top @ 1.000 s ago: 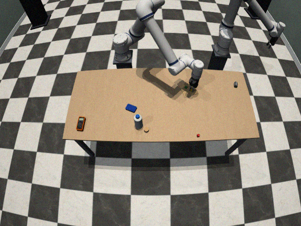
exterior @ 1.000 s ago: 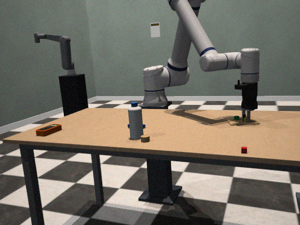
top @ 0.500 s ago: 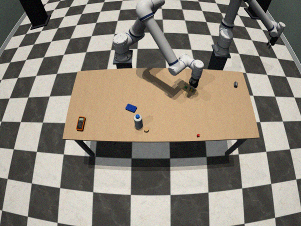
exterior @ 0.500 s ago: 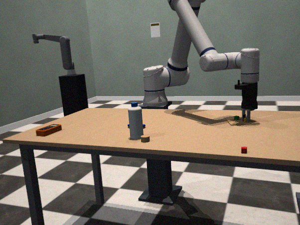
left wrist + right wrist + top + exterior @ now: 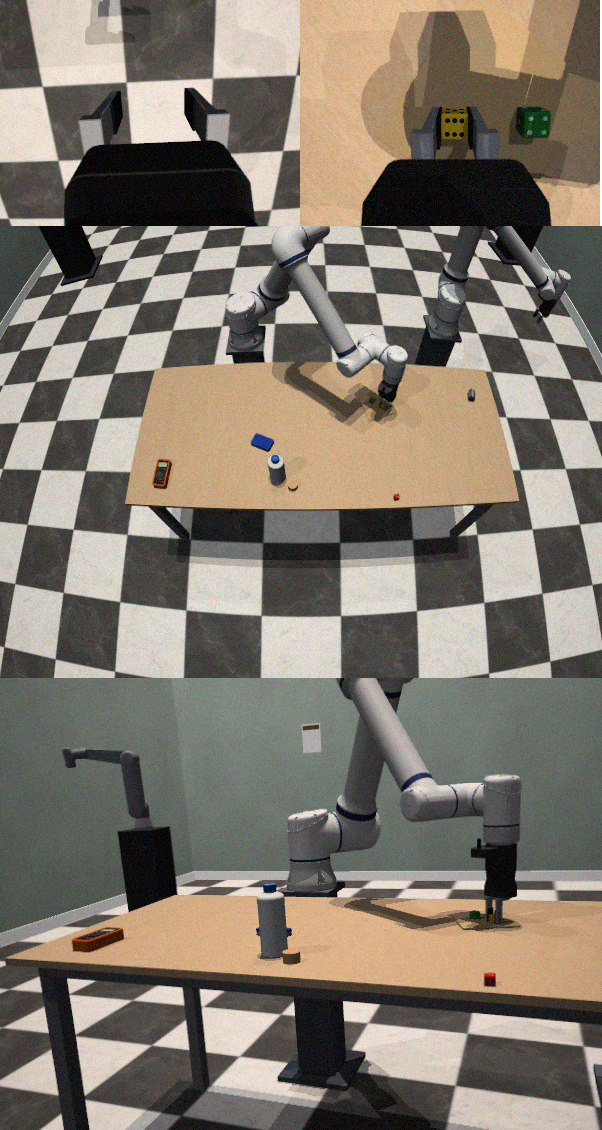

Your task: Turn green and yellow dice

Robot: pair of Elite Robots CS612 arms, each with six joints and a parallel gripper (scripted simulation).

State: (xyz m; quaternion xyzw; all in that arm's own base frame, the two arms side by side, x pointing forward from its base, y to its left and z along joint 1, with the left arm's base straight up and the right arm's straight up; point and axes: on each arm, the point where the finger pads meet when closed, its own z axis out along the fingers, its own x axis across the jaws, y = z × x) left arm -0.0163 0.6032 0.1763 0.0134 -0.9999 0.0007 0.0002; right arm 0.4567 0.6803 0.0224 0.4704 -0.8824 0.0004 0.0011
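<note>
Now: the yellow die 10 mm below my right hand. Also, from my right hand: thin tan mat (20 mm behind, 20 mm to the right, 20 mm below); then green die (40 mm behind, 50 mm to the right, 10 mm below); then red die (450 mm ahead, 30 mm to the right, 10 mm below).
</note>
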